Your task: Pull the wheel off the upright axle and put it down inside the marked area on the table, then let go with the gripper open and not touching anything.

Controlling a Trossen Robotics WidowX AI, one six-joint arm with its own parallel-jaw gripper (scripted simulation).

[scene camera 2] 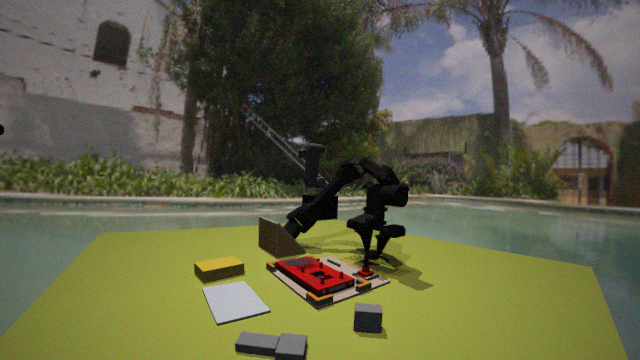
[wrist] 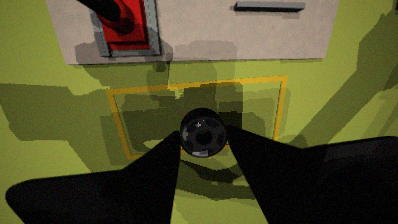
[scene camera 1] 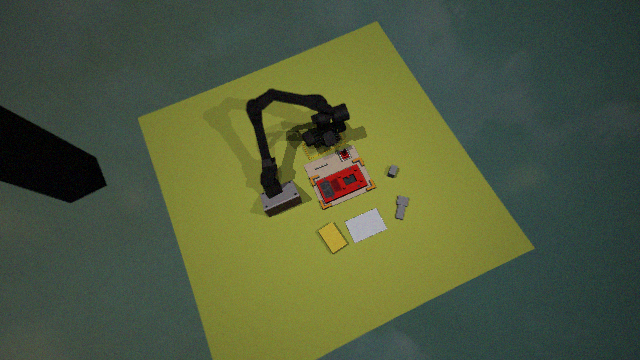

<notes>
In view: my gripper (scene camera 2: pixel 372 254), a red block (scene camera 2: pixel 318 278), a white sheet (scene camera 2: pixel 230 302) and a yellow slab (scene camera 2: pixel 215 269).
The red block shows as well in scene camera 1 (scene camera 1: pixel 344 182). The white sheet also shows in scene camera 1 (scene camera 1: pixel 369 223). My gripper is seen too in the wrist view (wrist: pixel 203 132). The wrist view does not show the red block: it is out of frame. The wrist view does not show the white sheet: it is out of frame.
</notes>
